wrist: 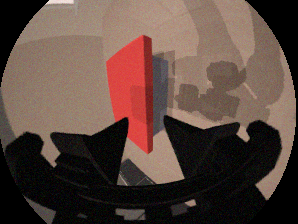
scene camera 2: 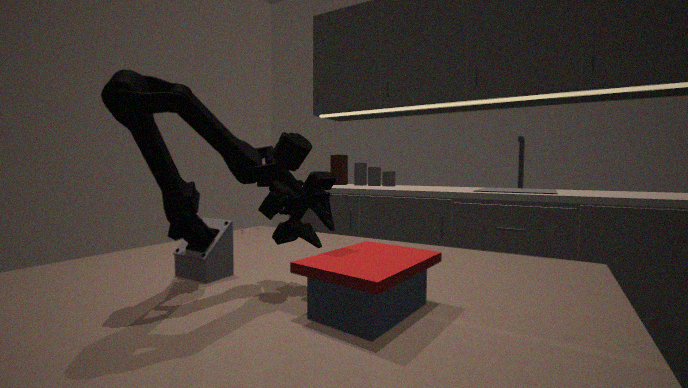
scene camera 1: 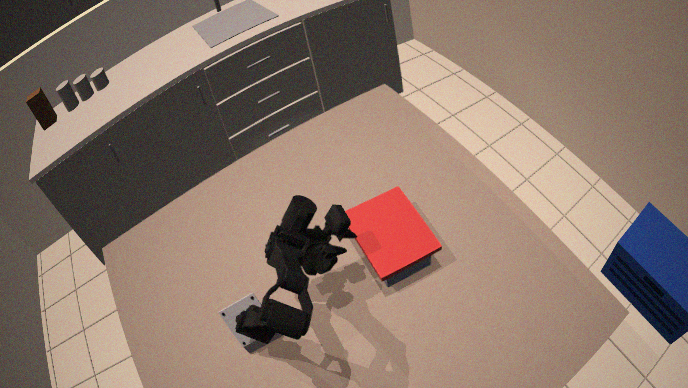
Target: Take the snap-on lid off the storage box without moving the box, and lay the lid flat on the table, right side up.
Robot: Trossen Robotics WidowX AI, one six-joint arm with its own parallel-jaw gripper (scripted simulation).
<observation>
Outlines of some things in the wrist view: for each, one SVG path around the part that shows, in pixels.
The gripper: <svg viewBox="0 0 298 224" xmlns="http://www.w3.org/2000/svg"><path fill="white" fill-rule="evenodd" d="M282 143L281 131L261 120L250 121L245 129L250 137L247 143L237 136L241 125L237 121L201 129L164 116L162 123L185 179L144 186L117 185L128 140L128 117L93 136L51 132L52 144L60 151L53 160L56 167L41 155L43 140L33 132L24 132L4 147L4 156L21 194L55 210L52 224L247 224L267 202L255 184L275 169ZM114 213L117 208L144 209L145 220L128 221L124 220L124 214L116 216ZM196 201L197 205L188 206L188 212L173 216L172 206Z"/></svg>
A red lid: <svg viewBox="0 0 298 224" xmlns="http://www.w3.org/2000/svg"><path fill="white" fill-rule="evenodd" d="M142 35L134 39L132 43L126 44L126 47L122 47L120 51L114 53L114 56L106 61L106 72L108 72L106 76L108 76L110 99L112 99L114 120L118 121L128 117L129 127L126 137L149 155L153 151L154 135L152 37Z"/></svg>
</observation>
